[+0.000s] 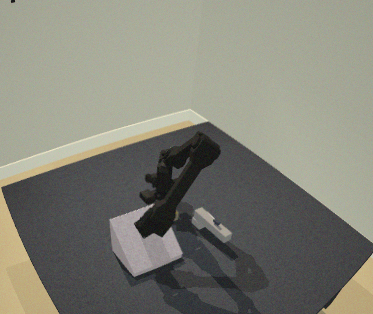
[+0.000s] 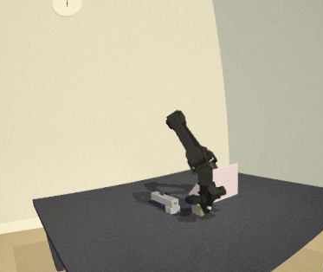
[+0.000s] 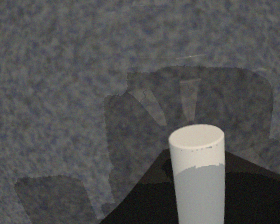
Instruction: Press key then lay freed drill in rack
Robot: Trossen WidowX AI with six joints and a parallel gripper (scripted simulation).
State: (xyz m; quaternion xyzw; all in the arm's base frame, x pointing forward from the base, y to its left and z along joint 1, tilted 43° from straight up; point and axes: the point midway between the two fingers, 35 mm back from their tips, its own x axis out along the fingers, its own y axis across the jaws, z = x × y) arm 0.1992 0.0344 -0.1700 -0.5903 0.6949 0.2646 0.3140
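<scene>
My gripper tip is now 4 cm to the left of the drill, 3 cm below it and 1 cm past it. Also, from my gripper tip: white block 23 cm to the right, 5 cm ahead, 3 cm above; then rack 5 cm to the right, 1 cm behind, 1 cm above; then key 25 cm to the right, 4 cm ahead, 4 cm above.
</scene>
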